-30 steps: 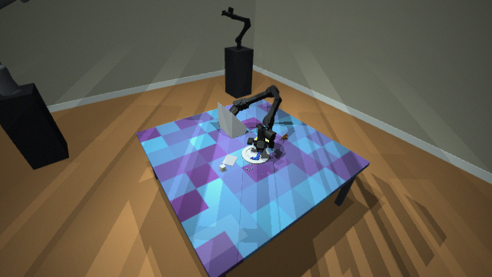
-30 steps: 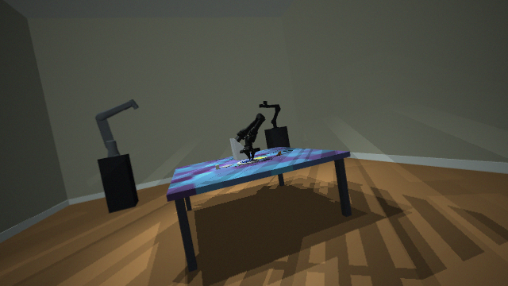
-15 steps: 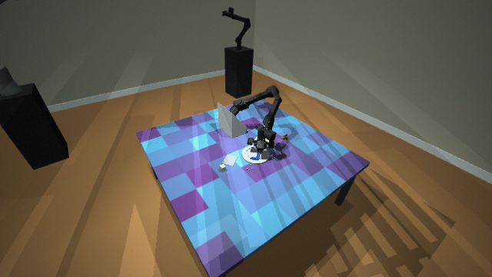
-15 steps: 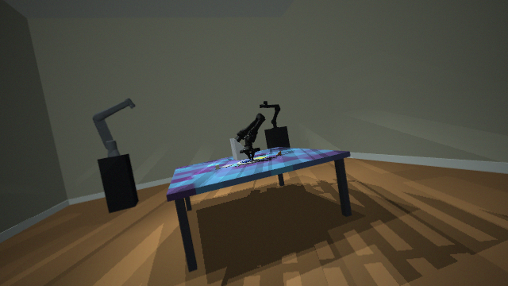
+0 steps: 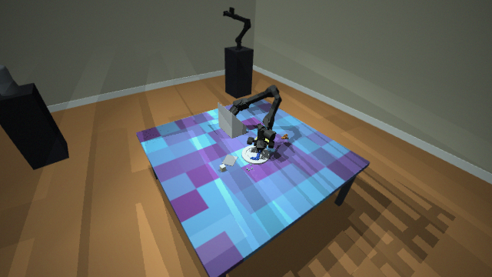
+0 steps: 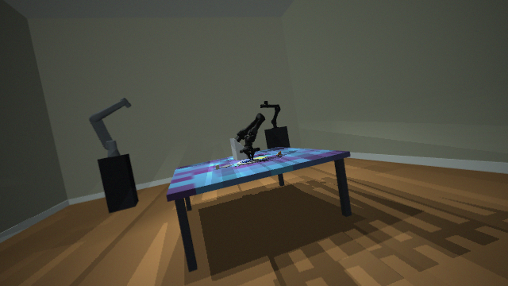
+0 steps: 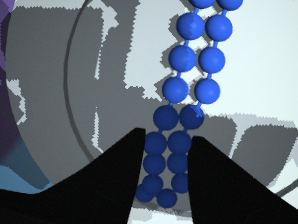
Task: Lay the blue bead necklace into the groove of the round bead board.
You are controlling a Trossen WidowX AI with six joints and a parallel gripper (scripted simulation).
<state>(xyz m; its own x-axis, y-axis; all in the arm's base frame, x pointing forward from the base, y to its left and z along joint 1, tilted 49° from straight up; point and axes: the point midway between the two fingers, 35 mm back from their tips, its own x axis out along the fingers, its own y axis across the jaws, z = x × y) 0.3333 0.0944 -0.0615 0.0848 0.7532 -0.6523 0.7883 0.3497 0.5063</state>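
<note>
My gripper tip is 30 mm to the left of the round white bead board, 10 mm past it and 10 mm above it. Also, from my gripper tip: cream cube (310 mm to the right, 20 mm behind); yellow patch (130 mm to the left, 110 mm behind, 20 mm below); flat grey square (210 mm to the right, 70 mm behind, 20 mm below).
</note>
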